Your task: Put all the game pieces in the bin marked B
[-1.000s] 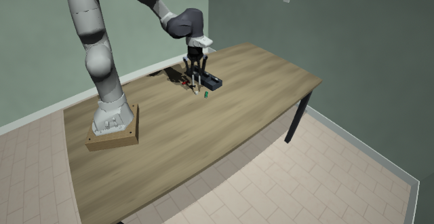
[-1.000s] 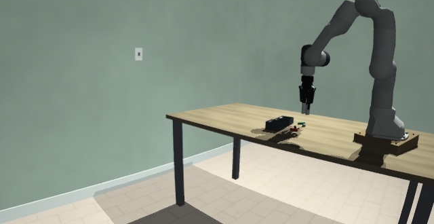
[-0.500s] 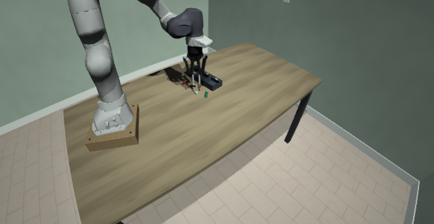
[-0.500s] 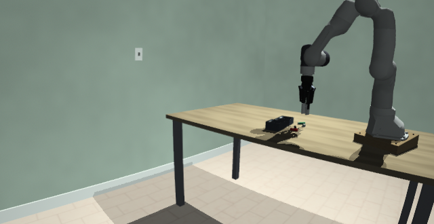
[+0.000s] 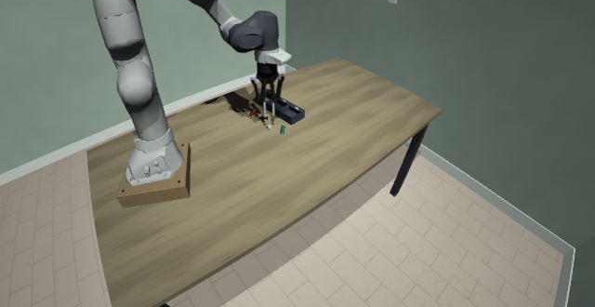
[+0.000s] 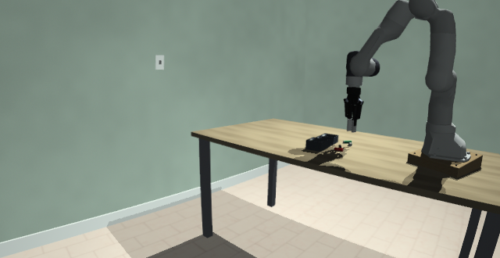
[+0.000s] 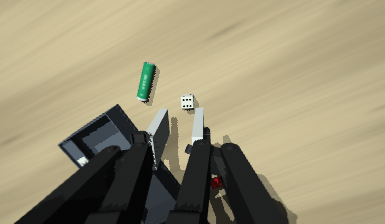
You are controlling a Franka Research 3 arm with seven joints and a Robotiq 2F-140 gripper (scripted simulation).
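The white die lies 100 mm below my hand. Also, from my hand: red cylinder: 130 mm to the left, 100 mm below, 10 mm behind; black bolt: 100 mm below, 70 mm to the left, 20 mm ahead; green cylinder: 100 mm below, 40 mm to the right, 40 mm ahead.
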